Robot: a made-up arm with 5 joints. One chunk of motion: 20 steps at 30 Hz.
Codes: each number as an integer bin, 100 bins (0 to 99) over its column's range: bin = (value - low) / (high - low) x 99, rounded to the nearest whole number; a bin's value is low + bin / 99 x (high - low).
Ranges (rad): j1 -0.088..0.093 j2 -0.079..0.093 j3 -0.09..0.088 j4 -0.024..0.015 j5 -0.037..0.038
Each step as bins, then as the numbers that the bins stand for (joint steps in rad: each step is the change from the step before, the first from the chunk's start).
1 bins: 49 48 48 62 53
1 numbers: 0.00159 0.00439 -0.00370 0.00042 0.00315
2 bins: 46 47 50 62 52
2 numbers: -0.00390 0.00266 -0.00010 0.00042 0.00239
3 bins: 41 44 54 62 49
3 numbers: -0.01304 -0.00256 0.00709 0.00042 0.00012
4 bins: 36 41 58 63 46
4 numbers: -0.02218 -0.00777 0.01428 0.00082 -0.00215
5 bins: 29 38 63 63 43
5 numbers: -0.03498 -0.01298 0.02327 0.00082 -0.00442
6 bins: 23 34 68 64 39
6 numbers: -0.04595 -0.01993 0.03226 0.00121 -0.00745
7 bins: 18 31 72 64 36
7 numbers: -0.05509 -0.02514 0.03945 0.00121 -0.00973
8 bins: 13 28 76 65 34
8 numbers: -0.06423 -0.03035 0.04665 0.00161 -0.01124
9 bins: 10 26 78 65 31
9 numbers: -0.06972 -0.03383 0.05024 0.00161 -0.01352
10 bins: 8 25 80 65 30
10 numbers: -0.07337 -0.03557 0.05384 0.00161 -0.01427
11 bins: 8 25 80 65 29
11 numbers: -0.07337 -0.03557 0.05384 0.00161 -0.01503
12 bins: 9 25 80 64 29
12 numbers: -0.07155 -0.03557 0.05384 0.00121 -0.01503
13 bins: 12 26 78 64 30
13 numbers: -0.06606 -0.03383 0.05024 0.00121 -0.01427
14 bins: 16 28 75 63 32
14 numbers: -0.05875 -0.03035 0.04485 0.00082 -0.01276
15 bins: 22 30 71 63 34
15 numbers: -0.04778 -0.02688 0.03766 0.00082 -0.01124
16 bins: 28 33 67 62 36
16 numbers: -0.03681 -0.02167 0.03046 0.00042 -0.00973
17 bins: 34 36 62 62 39
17 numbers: -0.02584 -0.01645 0.02147 0.00042 -0.00745
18 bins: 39 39 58 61 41
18 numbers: -0.01670 -0.01124 0.01428 0.00003 -0.00594
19 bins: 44 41 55 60 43
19 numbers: -0.00756 -0.00777 0.00889 -0.00036 -0.00442
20 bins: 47 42 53 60 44
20 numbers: -0.00207 -0.00603 0.00529 -0.00036 -0.00367
